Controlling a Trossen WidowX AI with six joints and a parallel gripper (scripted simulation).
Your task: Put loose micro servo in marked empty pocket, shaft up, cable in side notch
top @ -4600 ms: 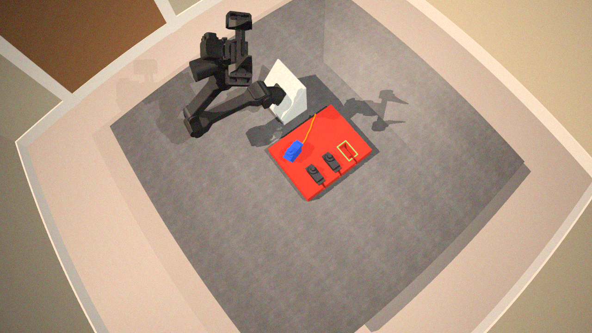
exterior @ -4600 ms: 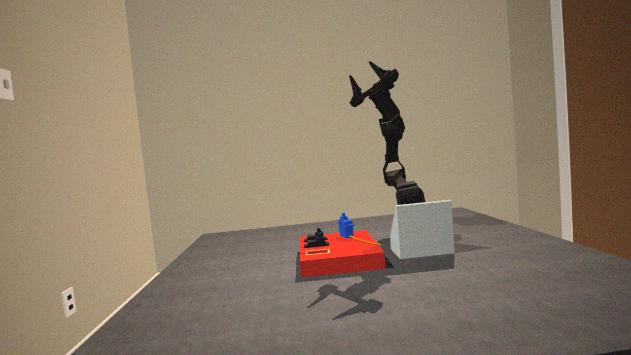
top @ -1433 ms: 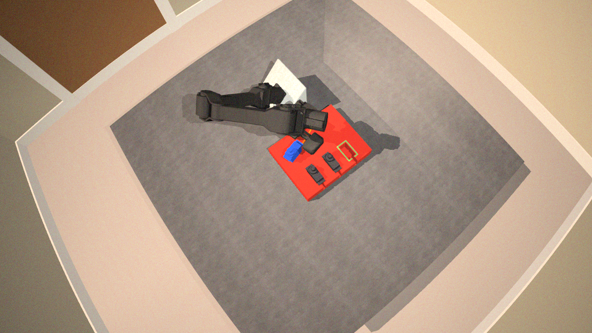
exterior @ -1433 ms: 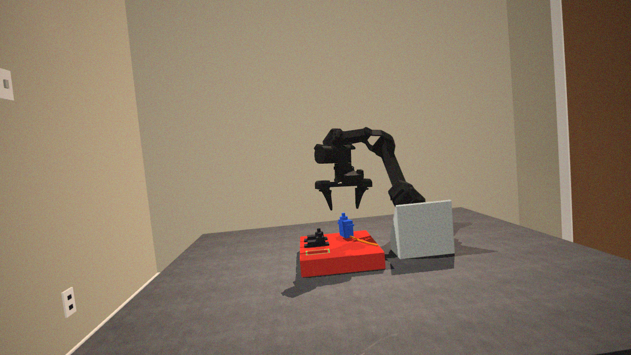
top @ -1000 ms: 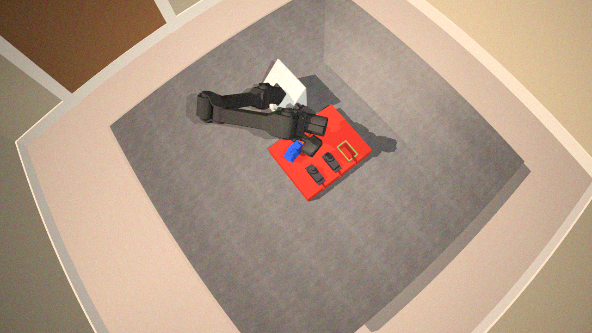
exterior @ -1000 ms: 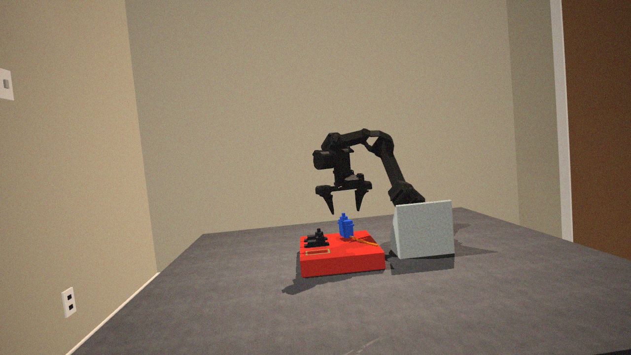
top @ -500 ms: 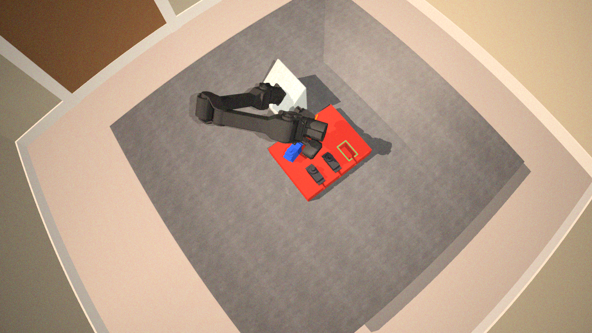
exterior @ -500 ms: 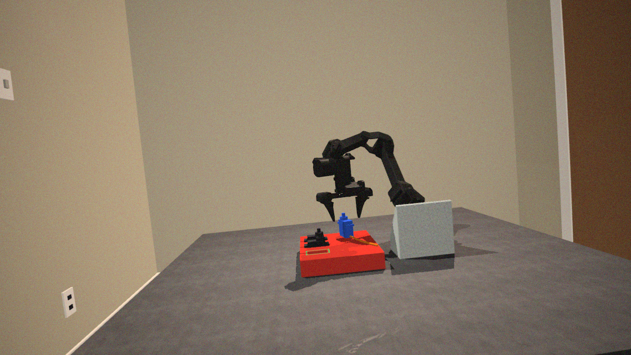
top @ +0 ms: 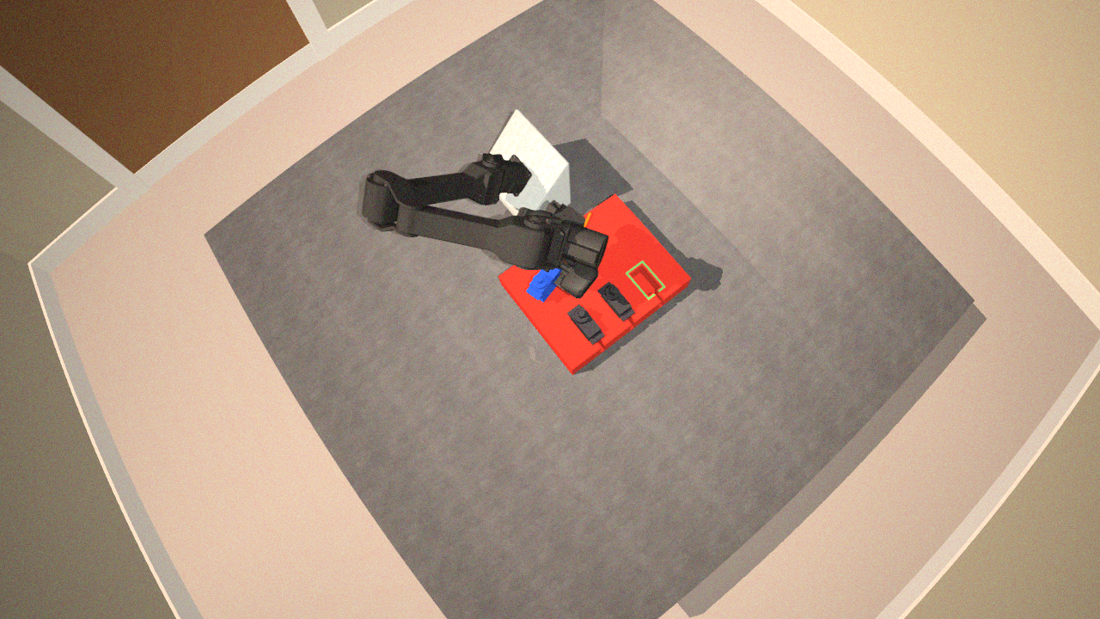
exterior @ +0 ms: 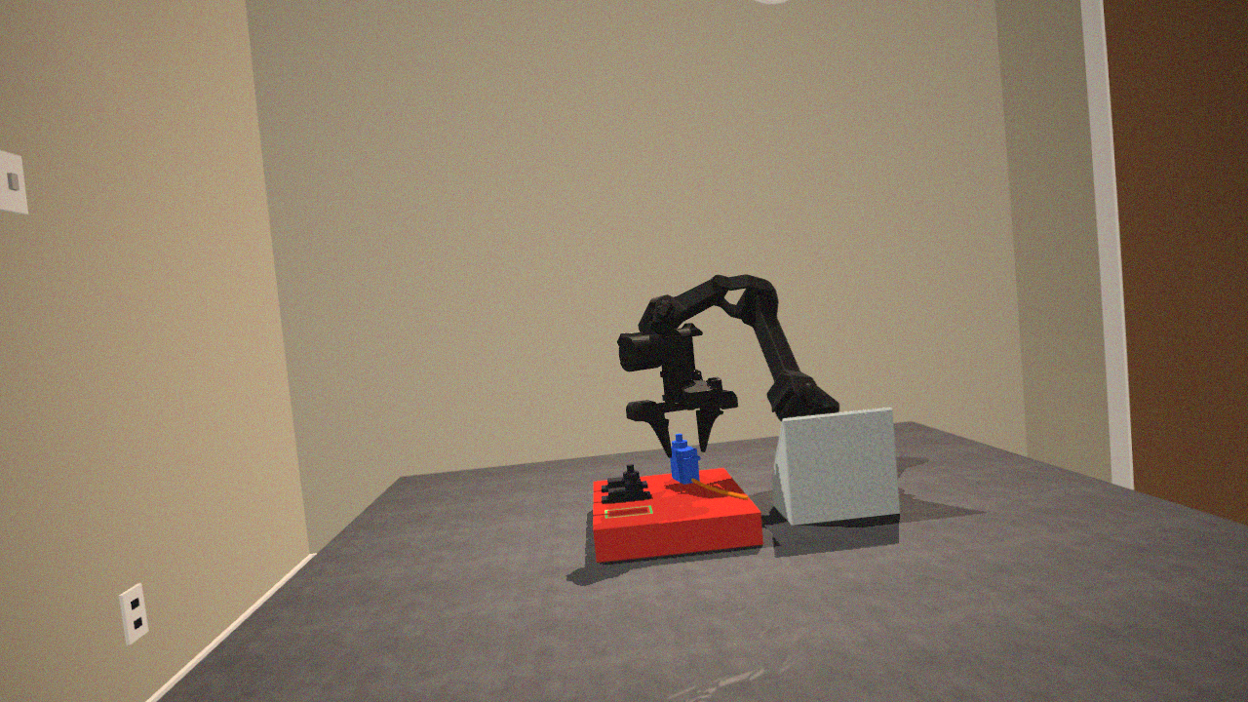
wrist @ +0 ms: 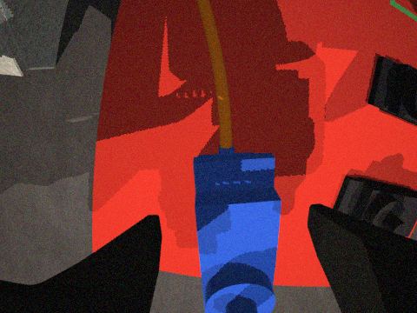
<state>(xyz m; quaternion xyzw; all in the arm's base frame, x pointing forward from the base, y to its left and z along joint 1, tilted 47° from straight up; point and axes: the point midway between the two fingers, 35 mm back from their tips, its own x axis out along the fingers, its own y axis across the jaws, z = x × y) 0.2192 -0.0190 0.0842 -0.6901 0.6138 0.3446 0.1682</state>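
Right now my gripper tip is 70 mm to the right of the red deck and 70 mm above it.
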